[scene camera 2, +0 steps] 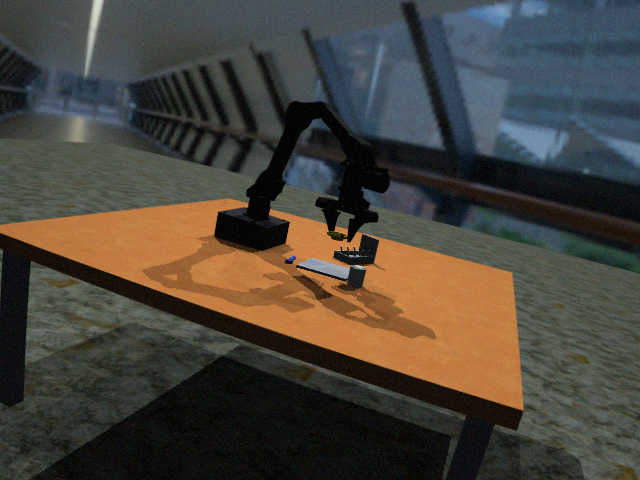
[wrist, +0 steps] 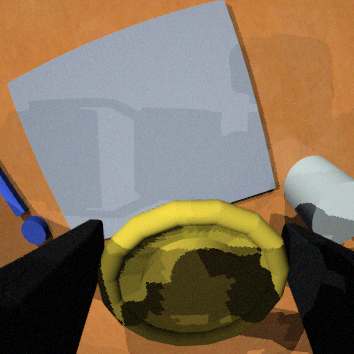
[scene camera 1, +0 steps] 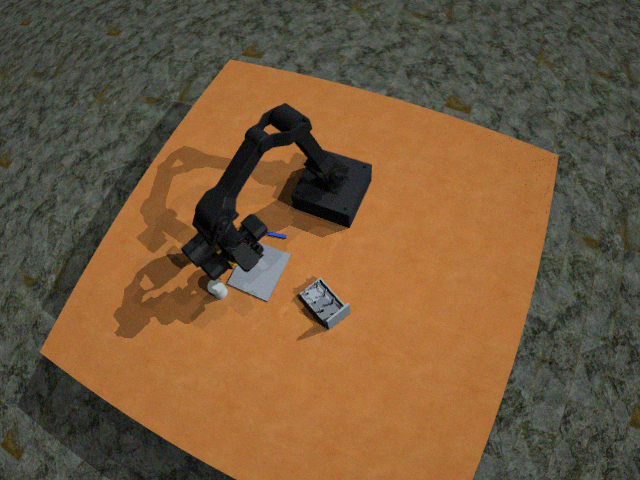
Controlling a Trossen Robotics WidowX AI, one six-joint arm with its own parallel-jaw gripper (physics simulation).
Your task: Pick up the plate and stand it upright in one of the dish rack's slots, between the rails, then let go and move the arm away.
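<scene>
The yellow round plate (scene camera 2: 337, 235) (wrist: 195, 285) is held in the air between the fingertips of my gripper (scene camera 2: 341, 236) (wrist: 194, 235), its rim touching both fingers. It is roughly level in scene camera 2. In scene camera 1 a small yellow bit of the plate (scene camera 1: 232, 264) shows beneath the arm; the fingertips are hidden there. The grey dish rack (scene camera 1: 339, 316) (scene camera 2: 368, 249) stands on the table, apart from the gripper, with several short rails and a taller wall at one end. The rack does not show in the wrist view.
A flat grey square board (scene camera 1: 261, 276) (scene camera 2: 323, 267) (wrist: 175, 75) lies below the gripper. A pale cylinder (scene camera 1: 217, 289) (scene camera 2: 356, 276) (wrist: 320, 185) stands by its corner. A blue object (scene camera 1: 276, 235) (scene camera 2: 290, 259) (wrist: 35, 230) lies near its other side, towards the arm's base (scene camera 1: 330, 191) (scene camera 2: 251, 228).
</scene>
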